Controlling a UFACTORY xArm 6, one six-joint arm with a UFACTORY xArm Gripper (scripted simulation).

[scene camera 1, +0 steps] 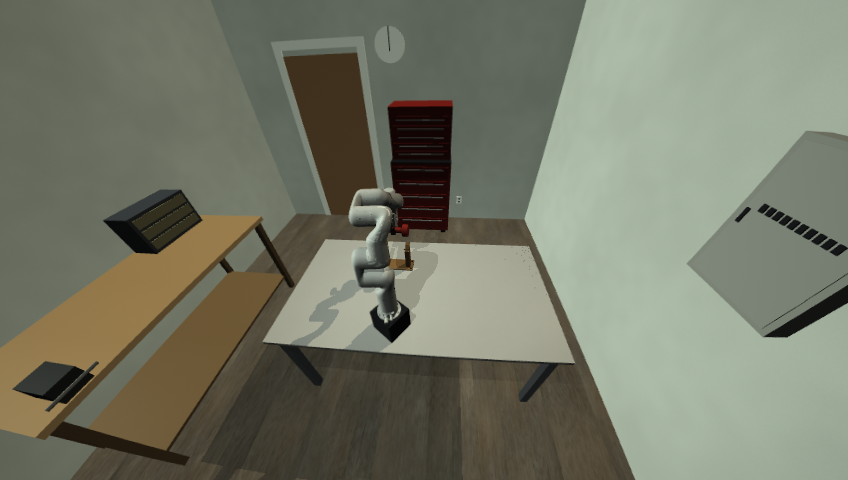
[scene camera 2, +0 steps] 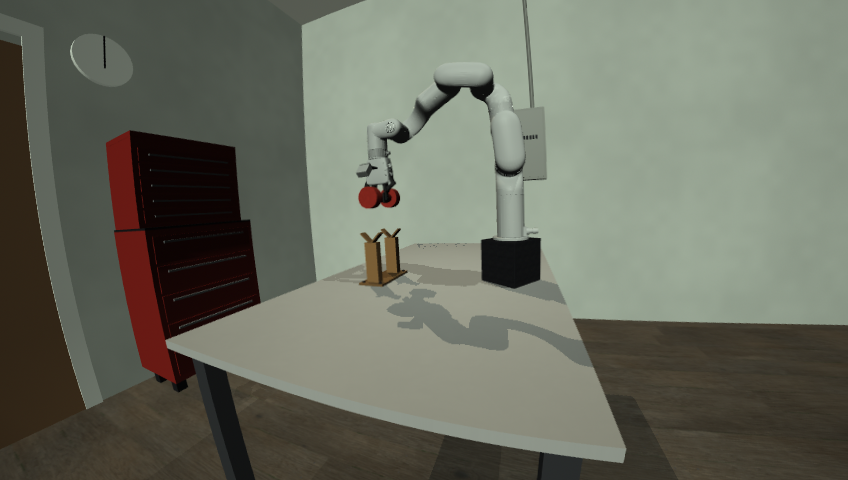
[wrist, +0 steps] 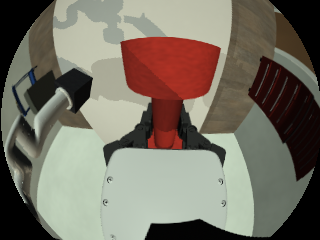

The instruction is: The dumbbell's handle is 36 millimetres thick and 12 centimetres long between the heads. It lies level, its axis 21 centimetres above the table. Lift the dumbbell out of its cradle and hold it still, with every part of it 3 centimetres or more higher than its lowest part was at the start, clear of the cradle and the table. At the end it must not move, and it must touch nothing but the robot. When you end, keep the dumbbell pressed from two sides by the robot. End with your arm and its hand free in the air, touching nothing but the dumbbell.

Scene:
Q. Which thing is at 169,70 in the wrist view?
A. A red dumbbell.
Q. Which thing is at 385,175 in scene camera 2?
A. My gripper.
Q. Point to a cradle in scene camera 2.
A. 375,277

